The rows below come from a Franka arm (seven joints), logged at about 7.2 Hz.
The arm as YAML. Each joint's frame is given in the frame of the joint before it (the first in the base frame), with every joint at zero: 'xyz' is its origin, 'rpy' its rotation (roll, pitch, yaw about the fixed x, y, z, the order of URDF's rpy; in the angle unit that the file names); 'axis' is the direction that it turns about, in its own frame. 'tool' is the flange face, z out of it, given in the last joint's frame.
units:
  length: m
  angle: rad
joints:
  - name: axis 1
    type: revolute
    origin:
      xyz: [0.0, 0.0, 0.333]
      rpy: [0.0, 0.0, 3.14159]
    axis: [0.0, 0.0, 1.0]
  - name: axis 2
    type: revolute
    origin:
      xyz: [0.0, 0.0, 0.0]
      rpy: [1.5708, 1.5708, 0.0]
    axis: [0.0, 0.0, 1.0]
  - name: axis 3
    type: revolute
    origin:
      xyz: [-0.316, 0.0, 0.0]
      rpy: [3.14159, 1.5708, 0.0]
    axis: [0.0, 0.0, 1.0]
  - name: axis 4
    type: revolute
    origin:
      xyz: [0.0, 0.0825, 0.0]
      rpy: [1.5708, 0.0, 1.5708]
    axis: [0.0, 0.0, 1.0]
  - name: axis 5
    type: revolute
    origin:
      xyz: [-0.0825, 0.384, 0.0]
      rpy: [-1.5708, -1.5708, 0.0]
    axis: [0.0, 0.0, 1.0]
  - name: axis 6
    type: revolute
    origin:
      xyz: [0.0, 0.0, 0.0]
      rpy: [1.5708, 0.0, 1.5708]
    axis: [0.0, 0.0, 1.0]
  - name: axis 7
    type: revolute
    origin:
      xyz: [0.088, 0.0, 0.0]
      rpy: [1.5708, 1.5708, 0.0]
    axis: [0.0, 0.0, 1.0]
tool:
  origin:
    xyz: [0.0, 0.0, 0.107]
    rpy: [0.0, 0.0, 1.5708]
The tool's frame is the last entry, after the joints.
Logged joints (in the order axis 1, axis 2, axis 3, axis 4, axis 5, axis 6, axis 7), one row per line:
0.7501, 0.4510, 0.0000, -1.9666, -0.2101, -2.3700, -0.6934
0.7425, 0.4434, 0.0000, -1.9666, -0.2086, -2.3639, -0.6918
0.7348, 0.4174, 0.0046, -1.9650, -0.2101, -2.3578, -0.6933
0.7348, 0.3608, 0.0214, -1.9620, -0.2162, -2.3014, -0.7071
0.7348, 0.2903, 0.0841, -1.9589, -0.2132, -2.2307, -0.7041
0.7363, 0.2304, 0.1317, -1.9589, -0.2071, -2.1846, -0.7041
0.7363, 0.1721, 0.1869, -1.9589, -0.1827, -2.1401, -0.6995
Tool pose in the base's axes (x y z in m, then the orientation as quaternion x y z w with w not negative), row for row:
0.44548, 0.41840, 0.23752, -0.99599, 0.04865, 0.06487, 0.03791
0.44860, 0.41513, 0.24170, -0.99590, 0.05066, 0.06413, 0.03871
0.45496, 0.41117, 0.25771, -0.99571, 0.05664, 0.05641, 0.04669
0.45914, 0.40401, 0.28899, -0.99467, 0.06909, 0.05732, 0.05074
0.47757, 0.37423, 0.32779, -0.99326, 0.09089, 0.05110, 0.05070
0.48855, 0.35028, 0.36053, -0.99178, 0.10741, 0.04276, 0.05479
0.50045, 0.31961, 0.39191, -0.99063, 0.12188, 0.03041, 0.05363
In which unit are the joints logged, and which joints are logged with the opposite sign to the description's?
The joints are logged in radians. Opposite sign: axis 3, axis 5, axis 6, axis 7.
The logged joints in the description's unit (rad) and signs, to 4 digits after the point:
0.7501, 0.4510, 0.0000, -1.9666, 0.2101, 2.3700, 0.6934
0.7425, 0.4434, 0.0000, -1.9666, 0.2086, 2.3639, 0.6918
0.7348, 0.4174, -0.0046, -1.9650, 0.2101, 2.3578, 0.6933
0.7348, 0.3608, -0.0214, -1.9620, 0.2162, 2.3014, 0.7071
0.7348, 0.2903, -0.0841, -1.9589, 0.2132, 2.2307, 0.7041
0.7363, 0.2304, -0.1317, -1.9589, 0.2071, 2.1846, 0.7041
0.7363, 0.1721, -0.1869, -1.9589, 0.1827, 2.1401, 0.6995

